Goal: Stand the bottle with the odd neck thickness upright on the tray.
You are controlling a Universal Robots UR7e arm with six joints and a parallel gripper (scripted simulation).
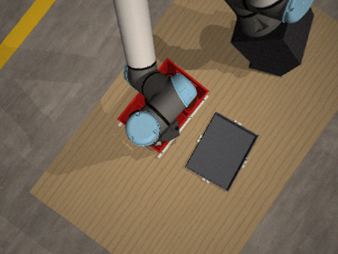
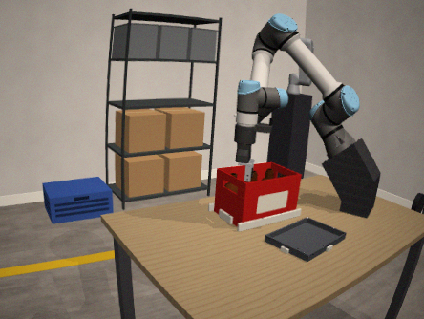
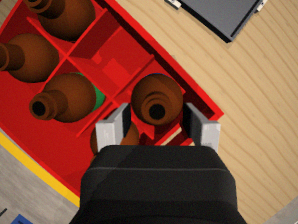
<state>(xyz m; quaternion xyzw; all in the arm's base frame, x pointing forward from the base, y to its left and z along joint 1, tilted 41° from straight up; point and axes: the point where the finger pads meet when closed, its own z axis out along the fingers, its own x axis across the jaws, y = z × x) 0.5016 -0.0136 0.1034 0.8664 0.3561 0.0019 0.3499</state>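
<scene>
The red crate is 10 cm behind my hand, 4 cm to the right of it and 11 cm below it. Round my hand: dark grey tray (9 cm behind, 24 cm to the left, 18 cm below).
</scene>
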